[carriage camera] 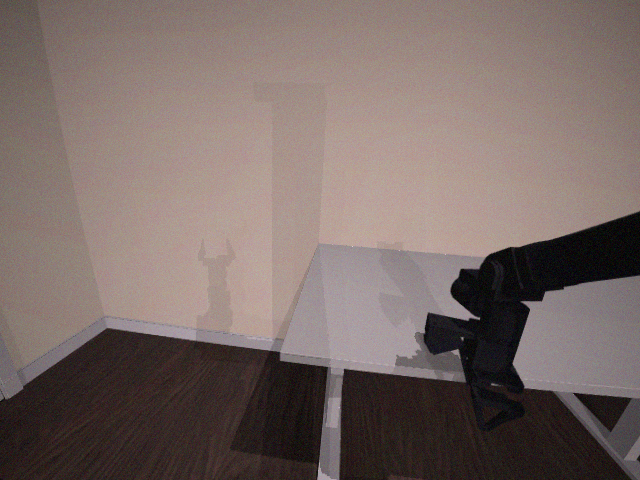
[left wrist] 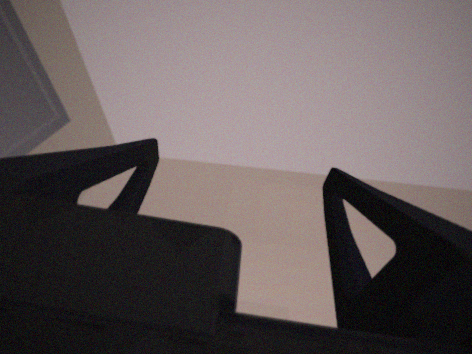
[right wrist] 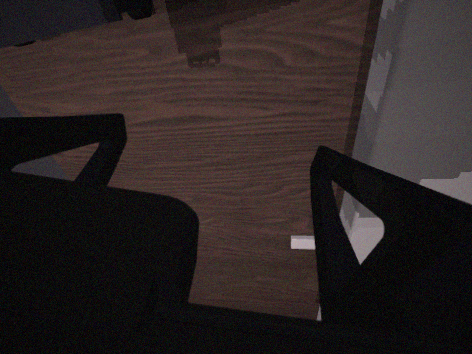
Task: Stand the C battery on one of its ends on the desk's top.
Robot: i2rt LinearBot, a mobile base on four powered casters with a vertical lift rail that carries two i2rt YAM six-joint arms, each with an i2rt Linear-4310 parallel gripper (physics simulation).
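Places are measured from the left arm's base along level axes (x right, y up, z back), in metres.
Pixels of known places: left gripper, fingertip midpoint: [left wrist: 242, 163]; right gripper, fingertip midpoint: [carriage camera: 476, 405] [right wrist: 220, 142].
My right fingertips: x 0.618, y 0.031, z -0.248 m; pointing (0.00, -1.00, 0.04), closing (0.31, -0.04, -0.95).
Behind a point stands the place of what it marks.
The white desk [carriage camera: 356, 310] {x 0.432, y 0.038, z -0.515 m} [right wrist: 425, 100] {x 0.604, y 0.038, z -0.329 m} stands against the wall at the right of the carriage view, and part of its top shows at the right of the right wrist view. The C battery does not show in any of the three views. My right gripper [carriage camera: 496, 410] [right wrist: 220, 142] {x 0.618, y 0.031, z -0.248 m} is open and empty, pointing down. In the carriage view its fingers overlap the floor beyond the desk's near edge, and in the right wrist view wood floor shows between them. My left gripper [left wrist: 242, 163] {x -0.007, y 0.440, z -0.024 m} is open and empty, with wall and ceiling behind its fingers.
Dark wood floor [carriage camera: 155, 413] {x -0.379, y -0.682, z -0.680 m} [right wrist: 225, 110] {x 0.903, y -0.682, z -0.085 m} lies in front of and left of the desk. A white desk leg [carriage camera: 332, 413] {x 0.411, y -0.571, z -0.670 m} stands below the near edge. A white baseboard [carriage camera: 186, 333] {x -0.498, y -0.635, z -1.159 m} runs along the beige wall [carriage camera: 180, 155] {x -0.415, y 0.429, z -1.167 m}. A small white bar [right wrist: 302, 242] shows near the right-hand finger.
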